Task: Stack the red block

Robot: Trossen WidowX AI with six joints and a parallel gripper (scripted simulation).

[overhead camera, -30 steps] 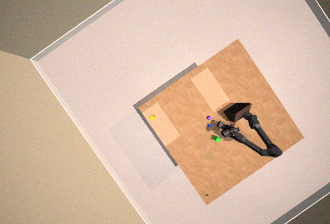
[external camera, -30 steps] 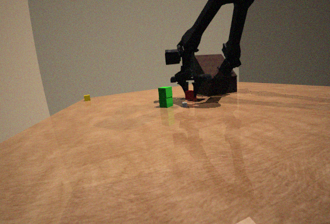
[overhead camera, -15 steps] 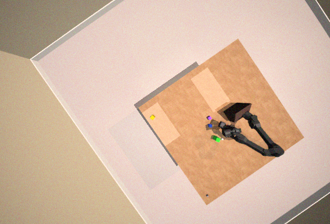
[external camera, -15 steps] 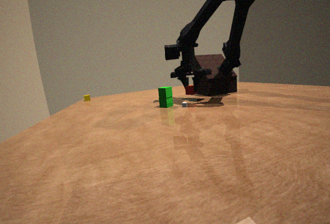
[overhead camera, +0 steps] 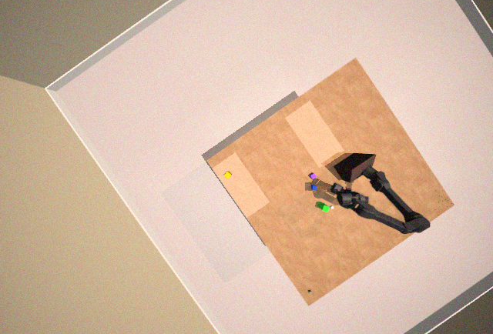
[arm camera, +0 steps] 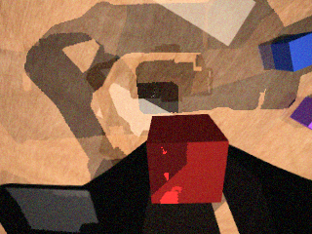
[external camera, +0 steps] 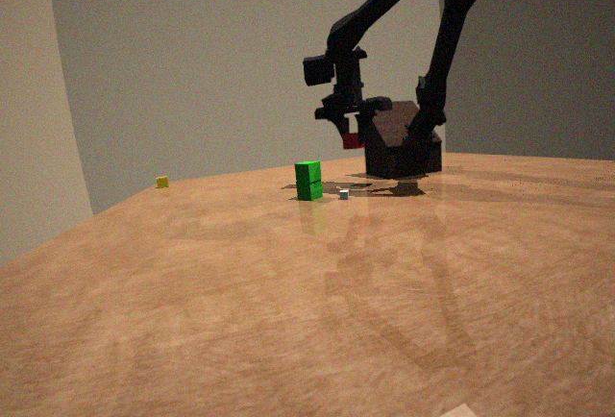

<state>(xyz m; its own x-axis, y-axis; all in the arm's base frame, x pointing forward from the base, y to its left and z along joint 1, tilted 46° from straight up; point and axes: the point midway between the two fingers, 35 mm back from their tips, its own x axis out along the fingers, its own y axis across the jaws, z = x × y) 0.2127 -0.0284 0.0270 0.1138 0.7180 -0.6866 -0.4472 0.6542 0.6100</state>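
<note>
My gripper tip is 100 mm short of the small white cube, 110 mm to the right of it and 90 mm above it. The rest, counted from my gripper tip: red block (10 mm above); purple cube (60 mm ahead, 160 mm to the right, 80 mm below); blue cube (110 mm ahead, 90 mm to the right, 80 mm below).
</note>
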